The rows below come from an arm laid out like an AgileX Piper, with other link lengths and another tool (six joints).
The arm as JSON. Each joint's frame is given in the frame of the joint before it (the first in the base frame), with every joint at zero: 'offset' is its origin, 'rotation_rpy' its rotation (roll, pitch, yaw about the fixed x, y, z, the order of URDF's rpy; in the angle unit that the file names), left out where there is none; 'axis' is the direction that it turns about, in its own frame. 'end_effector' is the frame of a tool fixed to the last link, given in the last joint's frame.
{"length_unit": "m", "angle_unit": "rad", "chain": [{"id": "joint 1", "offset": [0.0, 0.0, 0.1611], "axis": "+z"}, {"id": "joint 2", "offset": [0.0, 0.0, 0.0], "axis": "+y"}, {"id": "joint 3", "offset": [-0.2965, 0.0, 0.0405], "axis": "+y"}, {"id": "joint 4", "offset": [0.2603, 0.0, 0.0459], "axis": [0.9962, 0.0, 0.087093]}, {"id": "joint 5", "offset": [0.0, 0.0, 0.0], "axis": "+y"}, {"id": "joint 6", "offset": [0.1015, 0.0, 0.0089], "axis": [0.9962, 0.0, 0.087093]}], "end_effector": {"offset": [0.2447, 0.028, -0.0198], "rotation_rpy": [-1.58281, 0.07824, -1.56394]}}
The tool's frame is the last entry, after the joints.
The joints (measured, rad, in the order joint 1, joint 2, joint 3, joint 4, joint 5, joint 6), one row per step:
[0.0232, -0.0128, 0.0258, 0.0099, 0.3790, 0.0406]
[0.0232, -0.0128, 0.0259, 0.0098, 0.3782, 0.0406]
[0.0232, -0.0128, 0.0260, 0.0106, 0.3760, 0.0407]
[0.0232, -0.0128, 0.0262, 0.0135, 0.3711, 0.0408]
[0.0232, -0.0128, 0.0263, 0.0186, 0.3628, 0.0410]
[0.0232, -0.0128, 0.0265, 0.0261, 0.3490, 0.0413]
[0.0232, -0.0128, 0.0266, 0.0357, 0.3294, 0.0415]
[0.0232, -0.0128, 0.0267, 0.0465, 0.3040, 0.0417]
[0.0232, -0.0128, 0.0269, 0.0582, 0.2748, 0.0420]
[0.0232, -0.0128, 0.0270, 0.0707, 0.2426, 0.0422]
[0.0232, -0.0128, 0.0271, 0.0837, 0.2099, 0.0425]
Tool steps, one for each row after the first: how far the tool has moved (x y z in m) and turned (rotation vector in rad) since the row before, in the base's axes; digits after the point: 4 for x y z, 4 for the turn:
[0.0001, 0.0000, 0.0002, -0.0001, -0.0007, 0.0000]
[0.0003, 0.0001, 0.0007, 0.0009, -0.0021, 0.0000]
[0.0006, 0.0005, 0.0015, 0.0031, -0.0046, 0.0001]
[0.0011, 0.0008, 0.0027, 0.0055, -0.0081, 0.0002]
[0.0018, 0.0011, 0.0045, 0.0081, -0.0134, 0.0002]
[0.0025, 0.0013, 0.0066, 0.0103, -0.0193, 0.0000]
[0.0030, 0.0013, 0.0086, 0.0116, -0.0250, -0.0003]
[0.0032, 0.0012, 0.0099, 0.0127, -0.0287, -0.0007]
[0.0032, 0.0010, 0.0110, 0.0136, -0.0317, -0.0012]
[0.0029, 0.0007, 0.0113, 0.0142, -0.0322, -0.0016]

